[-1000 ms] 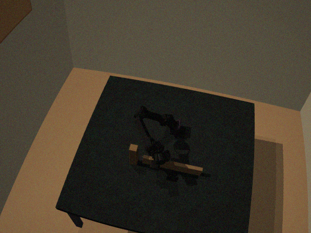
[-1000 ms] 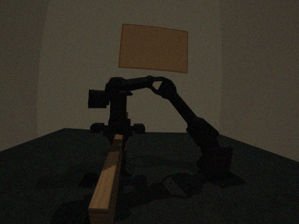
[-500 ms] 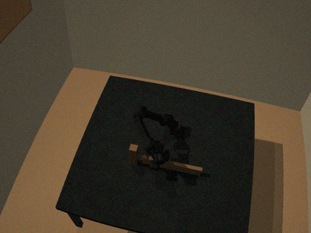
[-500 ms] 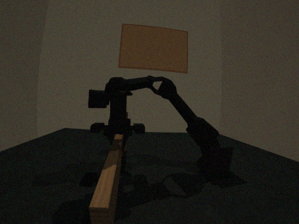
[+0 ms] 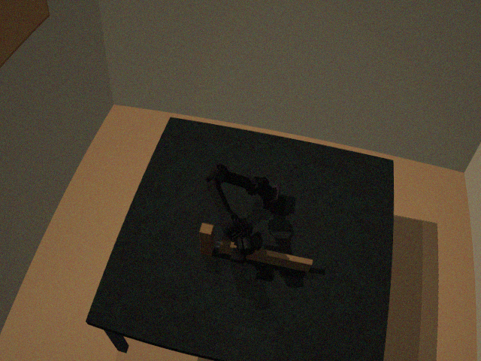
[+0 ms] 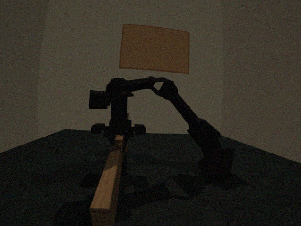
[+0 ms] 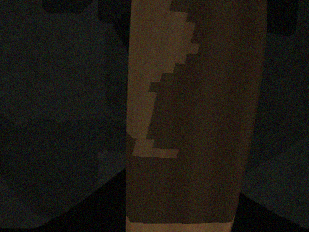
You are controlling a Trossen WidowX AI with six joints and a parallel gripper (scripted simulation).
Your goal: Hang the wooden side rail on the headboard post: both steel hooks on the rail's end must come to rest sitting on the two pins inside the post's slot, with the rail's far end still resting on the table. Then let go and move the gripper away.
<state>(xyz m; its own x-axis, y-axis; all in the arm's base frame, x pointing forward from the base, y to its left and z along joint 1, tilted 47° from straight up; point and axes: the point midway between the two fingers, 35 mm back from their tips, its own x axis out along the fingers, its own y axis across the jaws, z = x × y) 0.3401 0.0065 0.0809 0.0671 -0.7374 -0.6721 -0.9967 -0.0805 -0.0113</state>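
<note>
The wooden headboard post lies 10 mm ahead of my gripper tip, 150 mm to the right of it and 40 mm above it.
</note>
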